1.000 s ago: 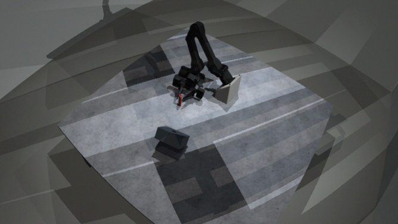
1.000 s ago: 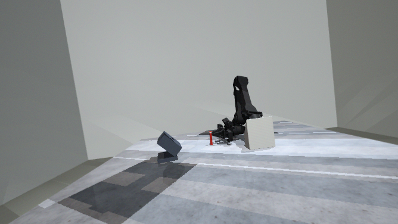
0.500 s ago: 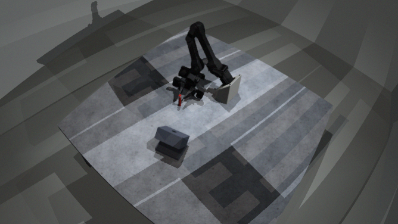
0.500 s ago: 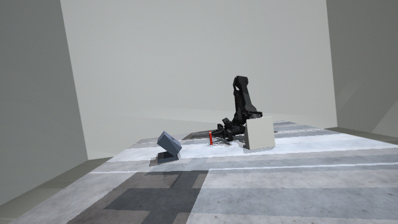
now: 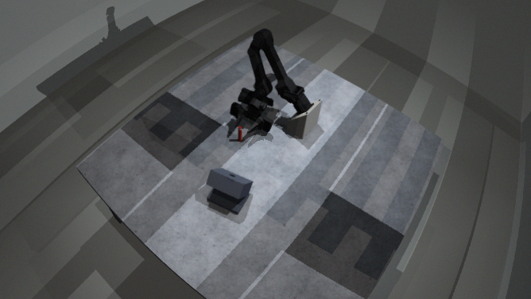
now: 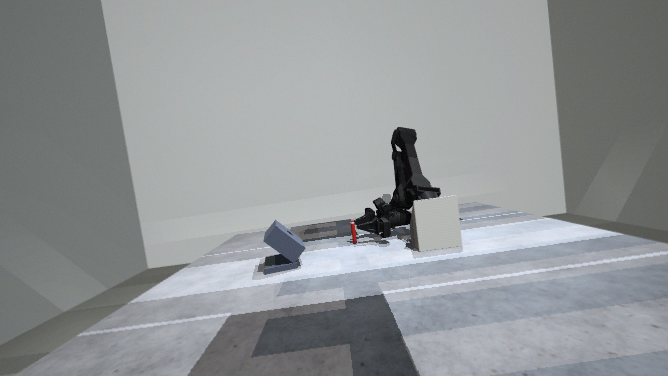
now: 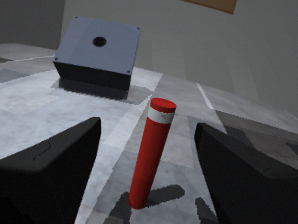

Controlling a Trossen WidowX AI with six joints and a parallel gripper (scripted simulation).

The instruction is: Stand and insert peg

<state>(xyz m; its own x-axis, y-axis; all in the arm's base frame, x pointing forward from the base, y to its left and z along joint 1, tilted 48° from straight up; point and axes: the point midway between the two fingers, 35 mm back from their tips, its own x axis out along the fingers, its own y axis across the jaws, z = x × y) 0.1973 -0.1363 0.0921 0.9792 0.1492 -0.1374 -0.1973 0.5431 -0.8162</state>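
My gripper tip is now 1 cm short of the red peg and 1 cm above it. Round my gripper tip: dark base plate (25 cm ahead, 14 cm to the left, 6 cm below); then dark sloped panel (23 cm ahead, 13 cm to the left, 1 cm above).
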